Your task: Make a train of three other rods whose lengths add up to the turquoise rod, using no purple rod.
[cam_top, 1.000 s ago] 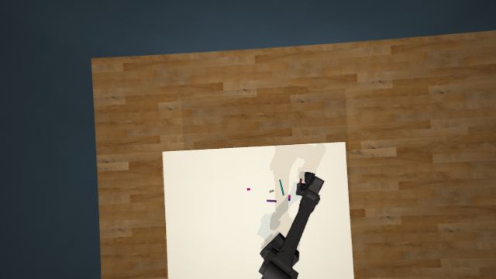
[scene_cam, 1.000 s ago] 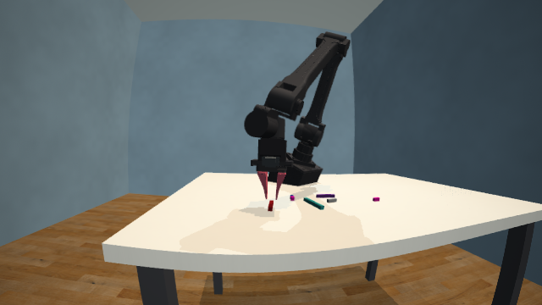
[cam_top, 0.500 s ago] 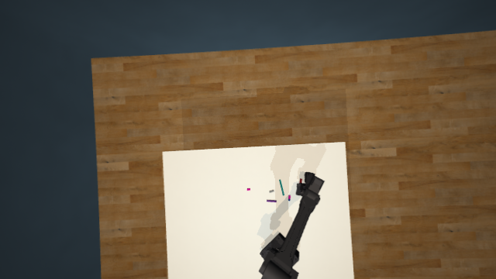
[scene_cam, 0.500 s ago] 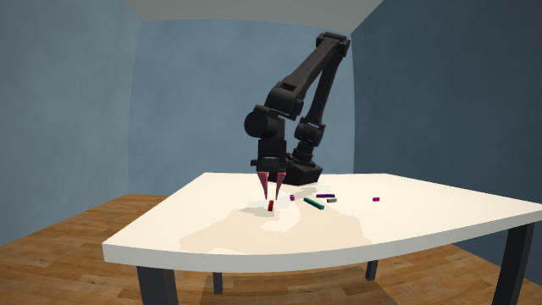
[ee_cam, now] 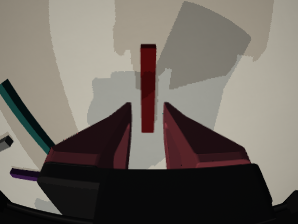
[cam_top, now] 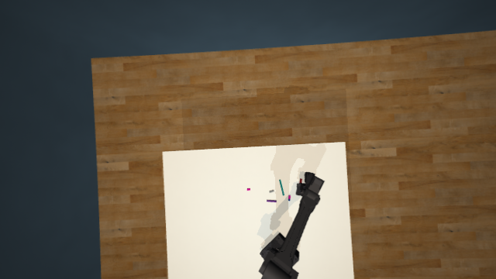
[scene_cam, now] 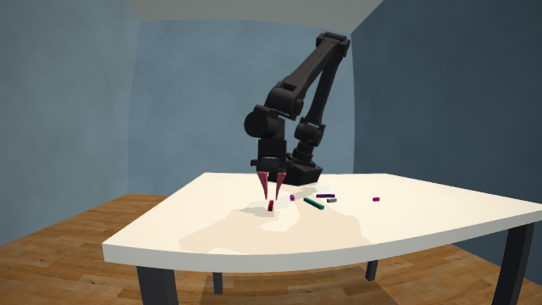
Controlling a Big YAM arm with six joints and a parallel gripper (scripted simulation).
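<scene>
The red rod lies 20 mm below my hand. The rest, counted from my hand: blue rod: 70 mm behind, 90 mm to the left, 20 mm below; turquoise rod: 10 mm ahead, 120 mm to the left, 20 mm below; grey rod: 180 mm to the left, 20 mm below.
</scene>
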